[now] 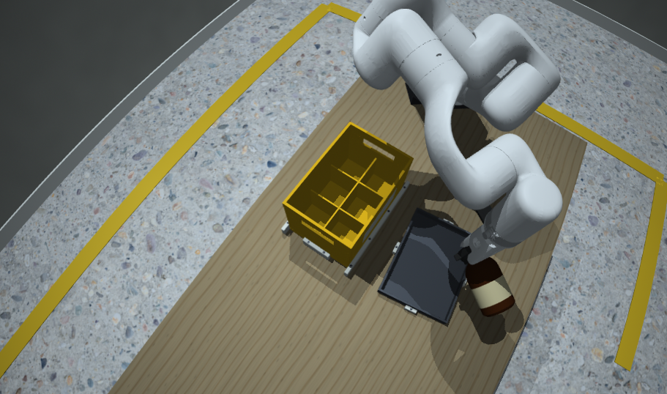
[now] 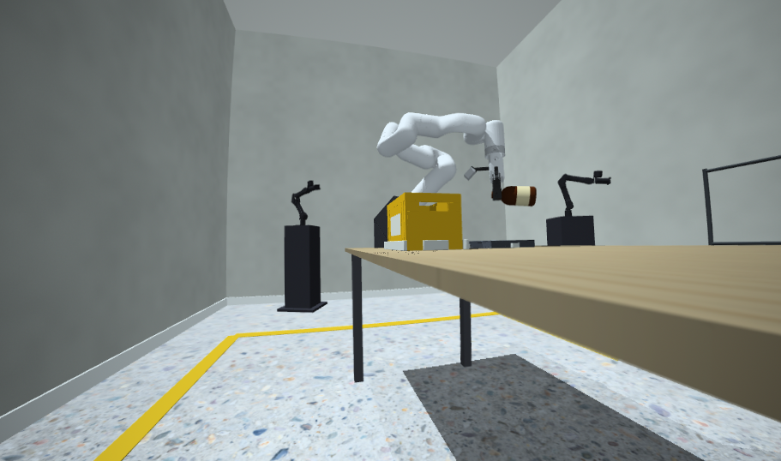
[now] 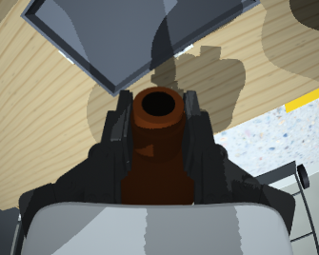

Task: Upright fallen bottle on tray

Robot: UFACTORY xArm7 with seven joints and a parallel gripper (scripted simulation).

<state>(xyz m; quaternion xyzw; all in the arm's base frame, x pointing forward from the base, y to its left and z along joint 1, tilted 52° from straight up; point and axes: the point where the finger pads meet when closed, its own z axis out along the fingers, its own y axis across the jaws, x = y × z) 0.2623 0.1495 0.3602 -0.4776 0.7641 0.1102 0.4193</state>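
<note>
My hand is 5 cm to the right of the brown bottle, 1 cm short of it and 1 cm above it. The rest, counted from my hand: dark grey tray 19 cm below, 4 cm to the right, 2 cm ahead; then yellow crate 30 cm to the right, 12 cm below, 10 cm ahead.
</note>
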